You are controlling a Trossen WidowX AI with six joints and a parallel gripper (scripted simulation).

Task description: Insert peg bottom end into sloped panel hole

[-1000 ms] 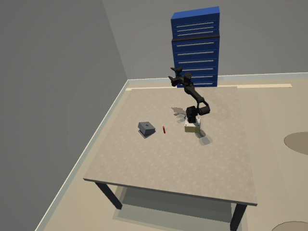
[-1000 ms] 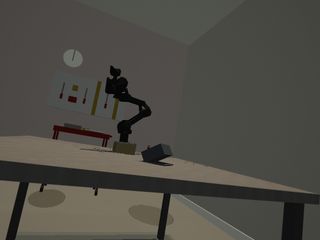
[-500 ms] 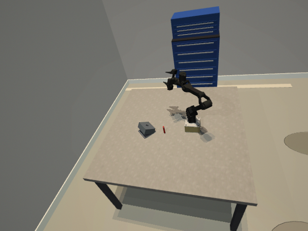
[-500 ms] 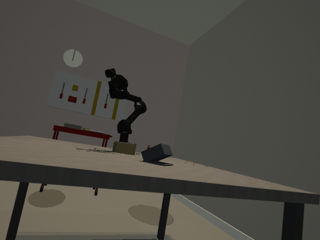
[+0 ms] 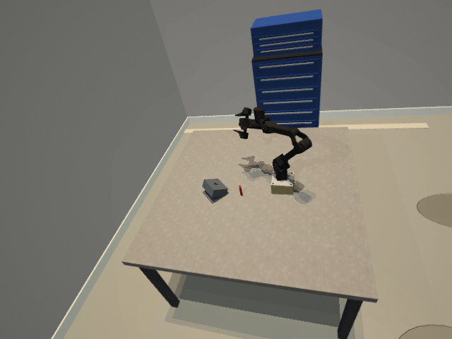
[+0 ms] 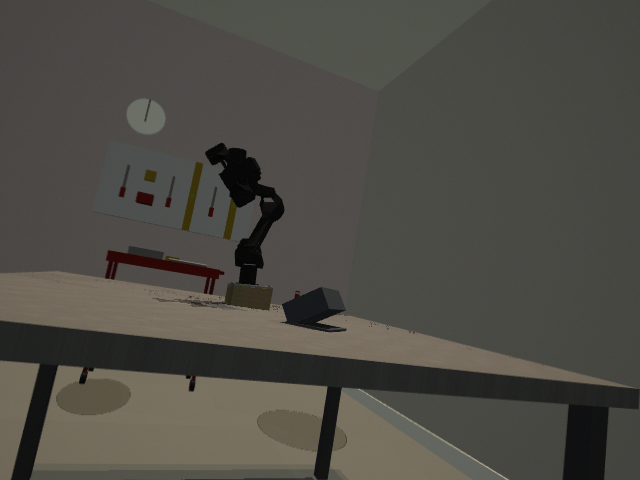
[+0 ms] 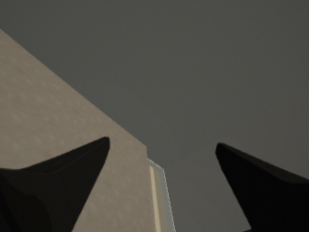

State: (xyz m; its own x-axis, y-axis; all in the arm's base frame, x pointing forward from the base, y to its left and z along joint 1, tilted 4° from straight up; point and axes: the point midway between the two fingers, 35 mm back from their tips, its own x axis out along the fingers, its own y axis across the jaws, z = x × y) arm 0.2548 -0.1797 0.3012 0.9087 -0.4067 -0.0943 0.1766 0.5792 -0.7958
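My gripper tip is now 1 cm past the round red peg, 28 cm to the right of it and 31 cm above it. The rest, counted from my gripper tip: thin dark base plate 17 cm ahead, 26 cm to the left, 37 cm below; then grey sloped panel 16 cm ahead, 25 cm to the left, 32 cm below.
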